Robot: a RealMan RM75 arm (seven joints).
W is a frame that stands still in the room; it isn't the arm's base.
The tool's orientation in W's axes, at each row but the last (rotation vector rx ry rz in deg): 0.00, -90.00, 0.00; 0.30, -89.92, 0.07; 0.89, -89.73, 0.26; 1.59, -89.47, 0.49; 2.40, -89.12, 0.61; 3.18, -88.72, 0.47; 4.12, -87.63, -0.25; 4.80, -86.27, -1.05; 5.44, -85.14, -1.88
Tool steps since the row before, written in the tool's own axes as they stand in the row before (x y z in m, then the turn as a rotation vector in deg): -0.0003, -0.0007, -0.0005, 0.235, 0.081, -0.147; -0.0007, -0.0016, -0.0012, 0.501, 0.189, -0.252; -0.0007, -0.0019, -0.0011, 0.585, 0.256, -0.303; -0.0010, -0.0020, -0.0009, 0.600, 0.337, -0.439; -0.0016, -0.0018, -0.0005, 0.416, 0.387, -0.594; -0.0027, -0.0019, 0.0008, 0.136, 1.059, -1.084; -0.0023, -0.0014, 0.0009, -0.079, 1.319, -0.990; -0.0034, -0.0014, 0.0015, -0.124, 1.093, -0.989; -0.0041, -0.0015, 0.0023, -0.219, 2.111, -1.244
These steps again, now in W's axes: 0.0005, -0.0007, -0.0003, 0.147, 0.081, 0.235; 0.0012, -0.0016, -0.0007, 0.252, 0.189, 0.501; 0.0011, -0.0019, -0.0007, 0.302, 0.256, 0.585; 0.0009, -0.0020, -0.0010, 0.437, 0.340, 0.600; 0.0005, -0.0018, -0.0016, 0.587, 0.399, 0.415; -0.0008, -0.0019, -0.0027, 1.043, 1.098, 0.145; -0.0009, -0.0013, -0.0023, 0.929, 1.364, -0.053; -0.0017, -0.0012, -0.0034, 0.934, 1.141, -0.113; -0.0026, -0.0013, -0.0040, 1.143, 2.174, -0.142
